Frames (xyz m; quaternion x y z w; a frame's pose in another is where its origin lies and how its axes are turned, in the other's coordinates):
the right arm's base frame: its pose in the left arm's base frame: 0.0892 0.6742 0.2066 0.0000 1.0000 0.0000 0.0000
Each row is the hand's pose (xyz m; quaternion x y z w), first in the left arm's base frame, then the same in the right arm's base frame.
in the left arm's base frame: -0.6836 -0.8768 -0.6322 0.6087 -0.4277 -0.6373 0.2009
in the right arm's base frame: 0.7728 -1.5510 0.8388 -0.6373 0.2009 -0.6087 0.4277
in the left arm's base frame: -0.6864 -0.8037 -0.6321 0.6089 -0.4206 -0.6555 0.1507
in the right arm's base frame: 0.7756 -1.4779 0.8387 -0.6555 0.1507 -0.6089 0.4206
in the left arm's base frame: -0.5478 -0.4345 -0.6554 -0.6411 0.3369 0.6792 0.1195
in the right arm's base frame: 0.6370 -1.1087 0.8620 -0.6792 -0.1195 -0.6411 0.3369
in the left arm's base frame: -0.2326 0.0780 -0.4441 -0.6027 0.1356 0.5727 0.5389
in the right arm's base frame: 0.3218 -0.5962 0.6507 -0.5727 -0.5389 -0.6027 0.1356
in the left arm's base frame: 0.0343 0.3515 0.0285 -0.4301 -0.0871 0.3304 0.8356
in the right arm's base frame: 0.0549 -0.3227 0.1781 0.3304 0.8356 0.4301 0.0871
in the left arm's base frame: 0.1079 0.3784 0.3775 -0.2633 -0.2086 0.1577 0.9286
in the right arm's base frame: -0.0187 -0.2958 -0.1709 0.1577 0.9286 0.2633 0.2086
